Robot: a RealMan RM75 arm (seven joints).
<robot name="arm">
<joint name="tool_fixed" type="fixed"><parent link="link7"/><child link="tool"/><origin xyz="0 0 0" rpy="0 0 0"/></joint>
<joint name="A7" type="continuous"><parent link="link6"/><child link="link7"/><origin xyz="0 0 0.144" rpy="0 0 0"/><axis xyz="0 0 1"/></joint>
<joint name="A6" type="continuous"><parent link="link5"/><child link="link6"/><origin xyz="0 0 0" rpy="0 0 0"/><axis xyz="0 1 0"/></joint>
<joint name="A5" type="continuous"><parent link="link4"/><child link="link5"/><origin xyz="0 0 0.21" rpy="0 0 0"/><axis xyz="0 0 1"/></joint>
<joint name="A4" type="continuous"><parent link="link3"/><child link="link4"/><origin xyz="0 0 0" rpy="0 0 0"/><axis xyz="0 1 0"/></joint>
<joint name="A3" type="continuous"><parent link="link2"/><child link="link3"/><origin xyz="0 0 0.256" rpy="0 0 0"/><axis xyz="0 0 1"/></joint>
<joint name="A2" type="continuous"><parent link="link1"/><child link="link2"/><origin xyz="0 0 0" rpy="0 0 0"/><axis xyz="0 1 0"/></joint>
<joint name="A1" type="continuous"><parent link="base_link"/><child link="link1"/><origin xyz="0 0 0.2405" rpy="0 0 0"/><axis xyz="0 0 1"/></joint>
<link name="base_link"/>
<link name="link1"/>
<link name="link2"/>
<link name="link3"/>
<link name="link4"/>
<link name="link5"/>
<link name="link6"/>
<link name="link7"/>
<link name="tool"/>
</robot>
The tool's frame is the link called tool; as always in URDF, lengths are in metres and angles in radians. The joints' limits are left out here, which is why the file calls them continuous.
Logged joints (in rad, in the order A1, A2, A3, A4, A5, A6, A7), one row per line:
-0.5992 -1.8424 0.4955 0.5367 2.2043 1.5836 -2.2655
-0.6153 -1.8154 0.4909 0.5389 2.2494 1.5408 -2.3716
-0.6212 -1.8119 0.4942 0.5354 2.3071 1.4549 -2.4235
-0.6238 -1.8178 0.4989 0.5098 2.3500 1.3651 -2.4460
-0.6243 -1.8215 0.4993 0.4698 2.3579 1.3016 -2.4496
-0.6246 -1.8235 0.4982 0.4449 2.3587 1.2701 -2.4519
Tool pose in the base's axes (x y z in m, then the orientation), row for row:
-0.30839 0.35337 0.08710 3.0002 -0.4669 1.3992
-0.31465 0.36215 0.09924 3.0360 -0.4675 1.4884
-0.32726 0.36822 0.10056 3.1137 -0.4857 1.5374
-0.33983 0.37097 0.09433 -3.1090 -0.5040 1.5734
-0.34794 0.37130 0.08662 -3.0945 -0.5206 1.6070
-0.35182 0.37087 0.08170 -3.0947 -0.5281 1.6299
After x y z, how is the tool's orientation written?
As angles about the fixed x, y, z axes (roll, pitch, yaw), in radians.
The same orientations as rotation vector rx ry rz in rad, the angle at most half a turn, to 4 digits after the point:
-2.2311 -1.8145 -0.6542
-2.1137 -1.8978 -0.5992
-2.0027 -1.9236 -0.5214
-1.9161 -1.9373 -0.4640
-1.8614 -1.9545 -0.4533
-1.8326 -1.9691 -0.4529

